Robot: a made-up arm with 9 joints. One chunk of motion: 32 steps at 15 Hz.
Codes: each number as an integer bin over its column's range. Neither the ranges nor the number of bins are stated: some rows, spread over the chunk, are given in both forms.
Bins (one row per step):
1: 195 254 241 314 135 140
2: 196 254 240 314 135 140
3: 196 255 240 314 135 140
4: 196 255 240 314 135 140
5: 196 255 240 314 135 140
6: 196 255 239 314 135 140
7: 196 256 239 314 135 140
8: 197 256 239 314 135 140
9: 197 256 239 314 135 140
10: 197 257 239 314 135 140
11: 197 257 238 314 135 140
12: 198 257 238 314 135 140
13: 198 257 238 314 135 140
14: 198 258 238 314 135 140
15: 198 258 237 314 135 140
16: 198 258 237 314 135 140
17: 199 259 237 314 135 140
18: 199 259 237 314 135 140
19: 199 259 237 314 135 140
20: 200 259 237 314 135 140
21: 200 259 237 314 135 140
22: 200 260 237 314 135 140
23: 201 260 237 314 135 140
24: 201 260 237 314 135 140
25: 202 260 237 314 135 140
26: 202 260 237 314 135 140
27: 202 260 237 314 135 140
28: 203 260 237 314 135 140
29: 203 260 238 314 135 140
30: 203 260 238 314 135 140
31: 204 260 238 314 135 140
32: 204 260 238 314 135 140
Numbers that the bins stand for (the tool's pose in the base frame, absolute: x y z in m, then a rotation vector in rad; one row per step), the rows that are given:
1: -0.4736 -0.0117 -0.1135 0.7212 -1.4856 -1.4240
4: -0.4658 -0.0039 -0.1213 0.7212 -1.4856 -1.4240
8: -0.4579 0.0039 -0.1292 0.7212 -1.4856 -1.4240
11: -0.4579 0.0117 -0.1370 0.7212 -1.4856 -1.4240
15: -0.4501 0.0196 -0.1448 0.7212 -1.4856 -1.4240
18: -0.4423 0.0274 -0.1448 0.7212 -1.4856 -1.4240
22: -0.4344 0.0352 -0.1448 0.7212 -1.4856 -1.4240
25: -0.4188 0.0352 -0.1448 0.7212 -1.4856 -1.4240
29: -0.4110 0.0352 -0.1370 0.7212 -1.4856 -1.4240
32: -0.4031 0.0352 -0.1370 0.7212 -1.4856 -1.4240
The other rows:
2: -0.4658 -0.0117 -0.1213 0.7212 -1.4856 -1.4240
3: -0.4658 -0.0039 -0.1213 0.7212 -1.4856 -1.4240
5: -0.4658 -0.0039 -0.1213 0.7212 -1.4856 -1.4240
6: -0.4658 -0.0039 -0.1292 0.7212 -1.4856 -1.4240
7: -0.4658 0.0039 -0.1292 0.7212 -1.4856 -1.4240
9: -0.4579 0.0039 -0.1292 0.7212 -1.4856 -1.4240
10: -0.4579 0.0117 -0.1292 0.7212 -1.4856 -1.4240
12: -0.4501 0.0117 -0.1370 0.7212 -1.4856 -1.4240
13: -0.4501 0.0117 -0.1370 0.7212 -1.4856 -1.4240
14: -0.4501 0.0196 -0.1370 0.7212 -1.4856 -1.4240
16: -0.4501 0.0196 -0.1448 0.7212 -1.4856 -1.4240
17: -0.4423 0.0274 -0.1448 0.7212 -1.4856 -1.4240
19: -0.4423 0.0274 -0.1448 0.7212 -1.4856 -1.4240
20: -0.4344 0.0274 -0.1448 0.7212 -1.4856 -1.4240
21: -0.4344 0.0274 -0.1448 0.7212 -1.4856 -1.4240
23: -0.4266 0.0352 -0.1448 0.7212 -1.4856 -1.4240
24: -0.4266 0.0352 -0.1448 0.7212 -1.4856 -1.4240
26: -0.4188 0.0352 -0.1448 0.7212 -1.4856 -1.4240
27: -0.4188 0.0352 -0.1448 0.7212 -1.4856 -1.4240
28: -0.4110 0.0352 -0.1448 0.7212 -1.4856 -1.4240
30: -0.4110 0.0352 -0.1370 0.7212 -1.4856 -1.4240
31: -0.4031 0.0352 -0.1370 0.7212 -1.4856 -1.4240

